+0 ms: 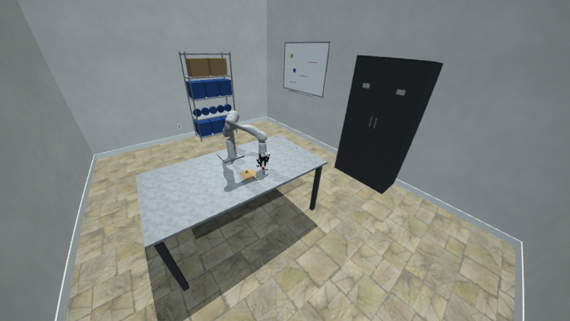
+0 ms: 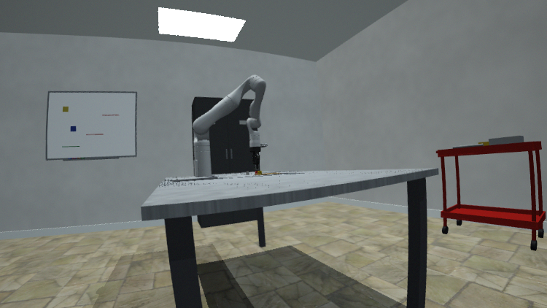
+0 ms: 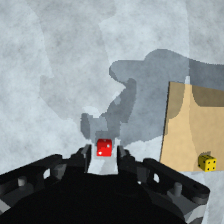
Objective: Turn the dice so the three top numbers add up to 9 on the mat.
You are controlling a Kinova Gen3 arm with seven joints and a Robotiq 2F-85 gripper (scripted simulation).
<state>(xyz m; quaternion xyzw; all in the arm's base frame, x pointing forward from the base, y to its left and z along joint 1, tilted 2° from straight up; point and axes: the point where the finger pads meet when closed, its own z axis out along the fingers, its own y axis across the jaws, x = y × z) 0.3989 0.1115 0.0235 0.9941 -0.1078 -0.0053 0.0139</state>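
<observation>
Now: hand 4 cm above the red die. From my hand the other things lie so: tan mat: 16 cm to the right, 4 cm below, 1 cm behind; yellow die: 16 cm to the right, 6 cm behind, 3 cm below; white die: 8 cm behind, 4 cm below, 1 cm to the right.
</observation>
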